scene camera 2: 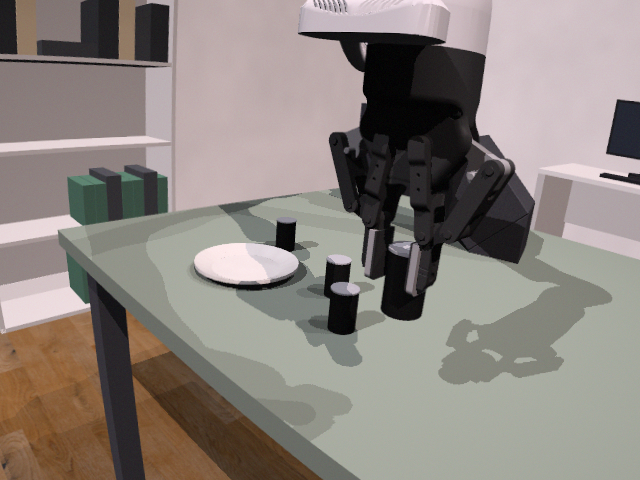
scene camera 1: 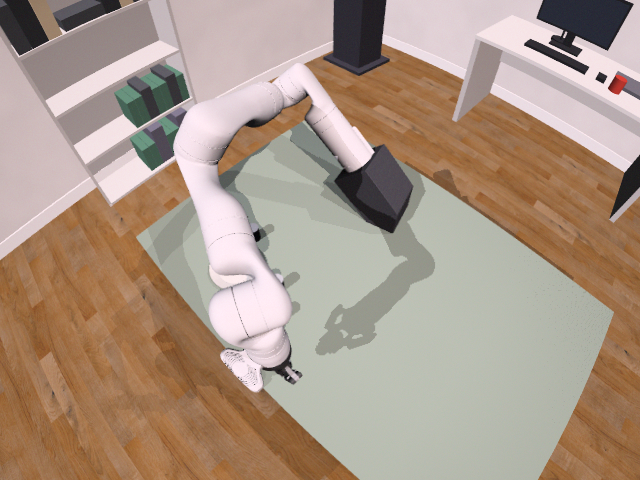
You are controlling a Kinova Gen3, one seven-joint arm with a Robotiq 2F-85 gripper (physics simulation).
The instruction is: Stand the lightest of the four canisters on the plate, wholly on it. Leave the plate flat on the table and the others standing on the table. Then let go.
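Where they show: gripper, fingertip midpoint: [scene camera 2: 395, 284]; arm's base, link origin: [scene camera 1: 358, 162].
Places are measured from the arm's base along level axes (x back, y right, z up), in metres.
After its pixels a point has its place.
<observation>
My gripper [scene camera 1: 293, 374] [scene camera 2: 397, 273] @[y -0.268, x -0.538, z -0.035 m] is shut on a black canister [scene camera 2: 402, 297] @[y -0.276, x -0.538, z -0.043 m] with a grey top. It holds this canister upright; it looks raised above the table, with no shadow at its base. Three other black canisters stand upright on the table in scene camera 2: one [scene camera 2: 285, 236] @[y 0.096, x -0.333, z -0.137 m] behind the plate's right side, one [scene camera 2: 337, 277] @[y -0.079, x -0.392, z -0.133 m] right of the plate, and one [scene camera 2: 343, 310] @[y -0.147, x -0.452, z -0.133 m] nearer the camera. The back one [scene camera 1: 256, 233] @[y 0.092, x -0.323, z -0.126 m] shows partly in scene camera 1. The white plate [scene camera 2: 242, 262] @[y 0.083, x -0.425, z -0.159 m] [scene camera 1: 219, 277] @[y 0.071, x -0.484, z -0.158 m] lies flat and bare on the table; my arm hides much of it in scene camera 1.
The pale green table [scene camera 1: 413, 351] @[y -0.447, x -0.260, z -0.164 m] [scene camera 2: 465, 423] @[y -0.320, x -0.476, z -0.164 m] has its edge near the plate. The arm's dark base block [scene camera 1: 379, 188] @[y -0.105, x -0.034, z -0.003 m] [scene camera 2: 504, 222] @[y -0.135, x -0.029, z -0.095 m] stands farther back. A bookshelf [scene camera 2: 172, 129] and a white desk [scene camera 1: 509, 31] stand beyond the table.
</observation>
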